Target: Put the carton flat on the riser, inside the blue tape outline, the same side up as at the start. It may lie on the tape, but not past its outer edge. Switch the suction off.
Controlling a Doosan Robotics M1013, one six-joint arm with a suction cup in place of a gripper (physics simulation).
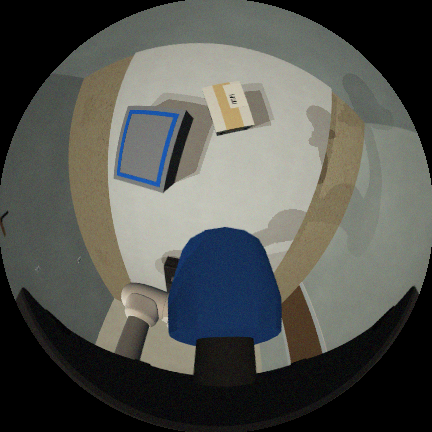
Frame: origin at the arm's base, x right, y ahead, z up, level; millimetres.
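Seen in the pictures: hand at its tool point: (pixel 223 262).
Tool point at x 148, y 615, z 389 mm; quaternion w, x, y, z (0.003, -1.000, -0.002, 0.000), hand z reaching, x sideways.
Note:
A point is followed by its place in that frame.
The carton (pixel 229 107) @[x 173, y 780, z 43 mm] lies flat on the pale table top, to the right of the riser and apart from it. It is cream with a tan band, and a white label with black print faces up. The riser (pixel 145 147) @[x -64, y 679, z 49 mm] is a grey block with black sides. The blue tape outline (pixel 152 113) @[x -40, y 780, z 50 mm] runs round its top, and no carton is inside it. My gripper (pixel 225 285), a blue suction cup on a black stem, is high above the table, well apart from the carton, and holds nothing. It counts as open.
The pale table top (pixel 240 175) @[x 224, y 564, z -71 mm] has tan edge bands at left and right. Part of a pale robot arm (pixel 140 302) @[x -165, y 139, z 212 mm] and a small black object (pixel 171 267) @[x -70, y 158, z 0 mm] show at the lower left, beside the cup. A brown strip (pixel 305 327) shows at the lower right. Shadows lie on the right side.

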